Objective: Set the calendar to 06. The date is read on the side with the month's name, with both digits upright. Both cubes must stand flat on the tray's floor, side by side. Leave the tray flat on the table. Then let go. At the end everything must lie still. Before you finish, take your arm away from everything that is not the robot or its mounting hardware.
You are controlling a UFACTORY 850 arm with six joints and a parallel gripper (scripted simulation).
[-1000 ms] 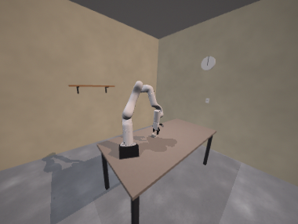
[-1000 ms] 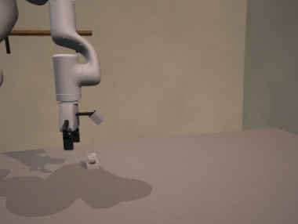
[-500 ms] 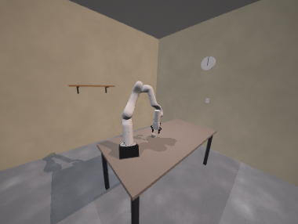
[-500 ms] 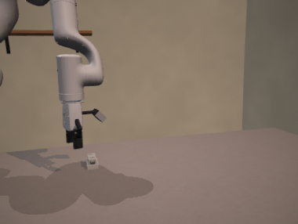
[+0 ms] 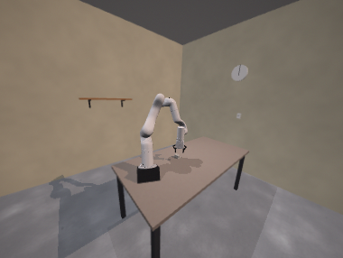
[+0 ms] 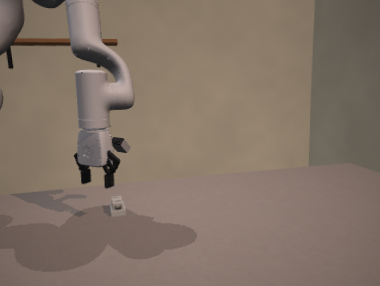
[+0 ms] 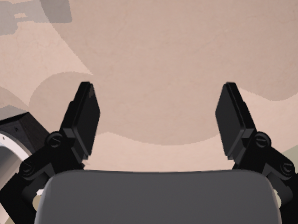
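My hand is 40 mm short of the white number cube, 70 mm to the right of it and 100 mm above it. The rest, counted from my hand: white calendar tray: 40 mm ahead, 90 mm to the left, 120 mm below.
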